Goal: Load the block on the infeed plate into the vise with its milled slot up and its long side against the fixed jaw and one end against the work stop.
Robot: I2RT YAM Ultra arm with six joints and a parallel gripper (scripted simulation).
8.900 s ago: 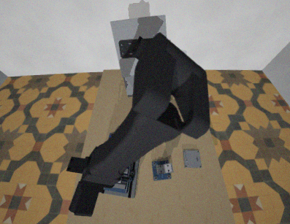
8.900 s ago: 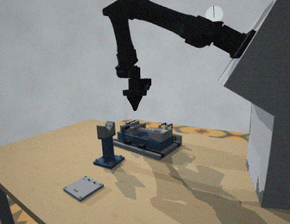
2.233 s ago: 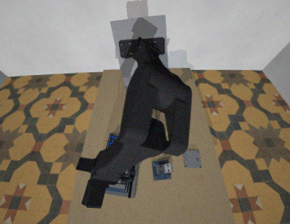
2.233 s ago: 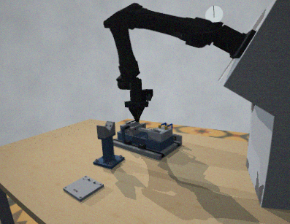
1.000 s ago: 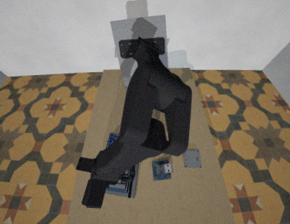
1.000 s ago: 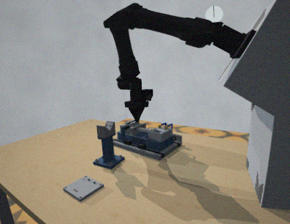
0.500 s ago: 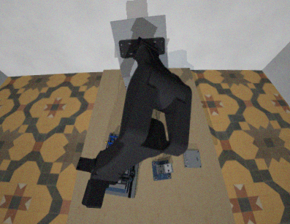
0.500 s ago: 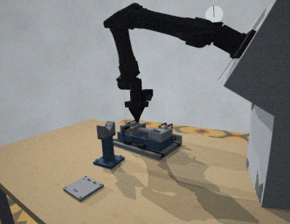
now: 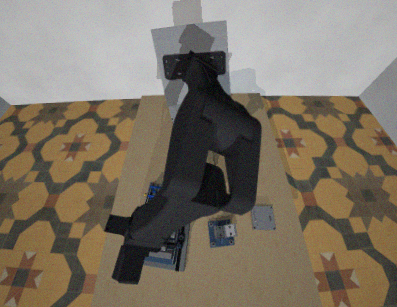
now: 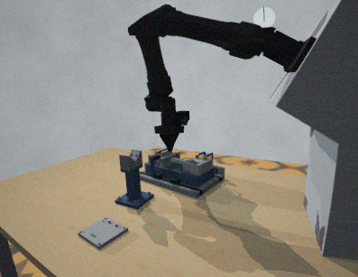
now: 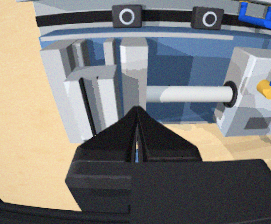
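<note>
Now: the part 30 mm ahead of my hand, 10 mm to the right of it and 20 mm below it. Also, from my hand: air cylinder rod 50 mm behind, 10 mm to the left, 40 mm below; then moving jaw 40 mm below; then work stop 40 mm ahead, 40 mm to the left, 30 mm below.
</note>
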